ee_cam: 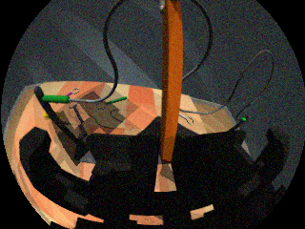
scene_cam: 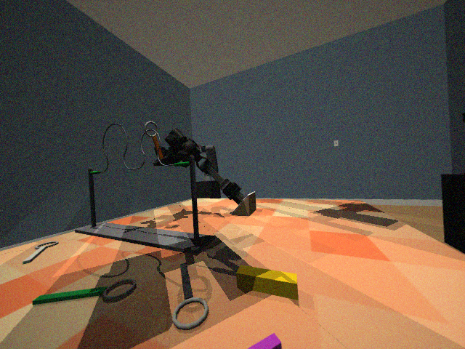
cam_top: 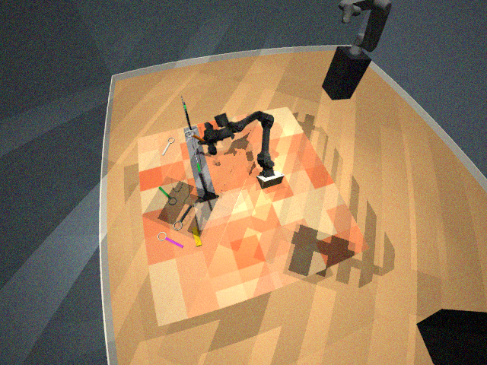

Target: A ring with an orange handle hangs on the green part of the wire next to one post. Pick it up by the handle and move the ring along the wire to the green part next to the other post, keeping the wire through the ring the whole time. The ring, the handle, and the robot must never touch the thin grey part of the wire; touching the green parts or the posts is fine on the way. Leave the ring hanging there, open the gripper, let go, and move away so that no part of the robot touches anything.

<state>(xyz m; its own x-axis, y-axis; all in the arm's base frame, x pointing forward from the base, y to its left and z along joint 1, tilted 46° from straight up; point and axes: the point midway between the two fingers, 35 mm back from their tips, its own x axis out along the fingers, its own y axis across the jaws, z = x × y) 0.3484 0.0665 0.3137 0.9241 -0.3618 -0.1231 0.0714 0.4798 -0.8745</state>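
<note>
The ring with orange handle lies 90 mm above my gripper tip, 20 mm to the left of it and 10 mm ahead of it. Round my gripper tip: yellow block (460 mm to the left, 260 mm below, 120 mm ahead).
</note>
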